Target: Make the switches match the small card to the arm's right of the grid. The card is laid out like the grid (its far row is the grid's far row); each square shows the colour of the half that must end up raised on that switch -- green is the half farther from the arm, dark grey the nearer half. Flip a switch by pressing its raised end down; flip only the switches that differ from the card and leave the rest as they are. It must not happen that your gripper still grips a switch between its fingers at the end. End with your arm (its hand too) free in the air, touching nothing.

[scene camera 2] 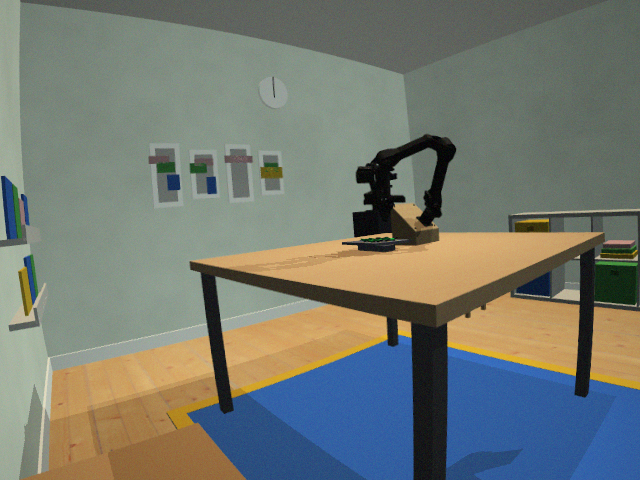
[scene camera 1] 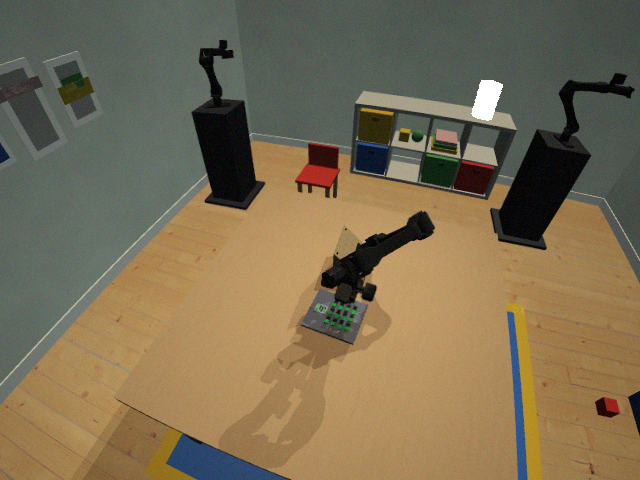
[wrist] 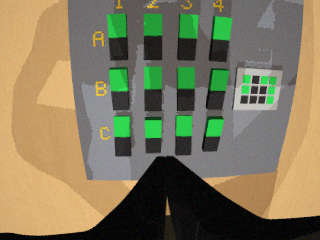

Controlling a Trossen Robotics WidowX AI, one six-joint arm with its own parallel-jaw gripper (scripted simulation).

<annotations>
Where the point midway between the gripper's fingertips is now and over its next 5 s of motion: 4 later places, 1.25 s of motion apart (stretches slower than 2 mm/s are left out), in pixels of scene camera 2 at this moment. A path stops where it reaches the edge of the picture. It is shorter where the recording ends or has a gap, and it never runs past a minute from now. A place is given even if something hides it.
My gripper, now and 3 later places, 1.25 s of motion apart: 384, 222; 386, 236; 386, 237; 382, 222
</annotations>
